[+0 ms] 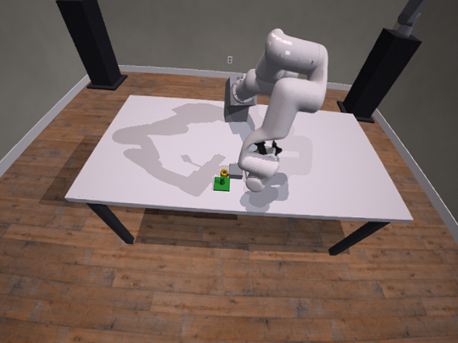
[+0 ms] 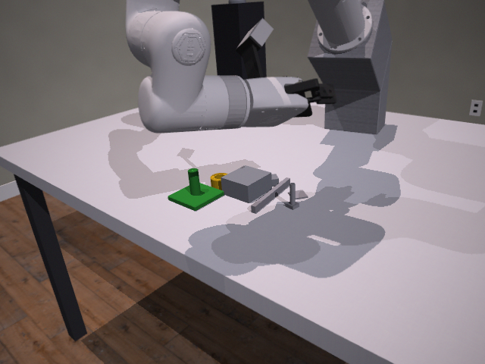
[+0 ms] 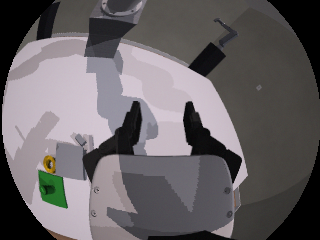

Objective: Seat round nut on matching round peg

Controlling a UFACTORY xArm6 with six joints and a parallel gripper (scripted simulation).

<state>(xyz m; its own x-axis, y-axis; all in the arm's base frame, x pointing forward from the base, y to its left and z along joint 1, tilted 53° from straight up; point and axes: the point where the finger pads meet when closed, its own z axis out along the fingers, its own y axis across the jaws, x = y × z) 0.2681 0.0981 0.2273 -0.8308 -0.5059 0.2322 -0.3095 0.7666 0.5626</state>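
The grey block lies 30 mm ahead of my hand, 130 mm to the right of it and 180 mm below it. Round my hand: long handle 20 mm ahead, 80 mm to the right, 190 mm below.
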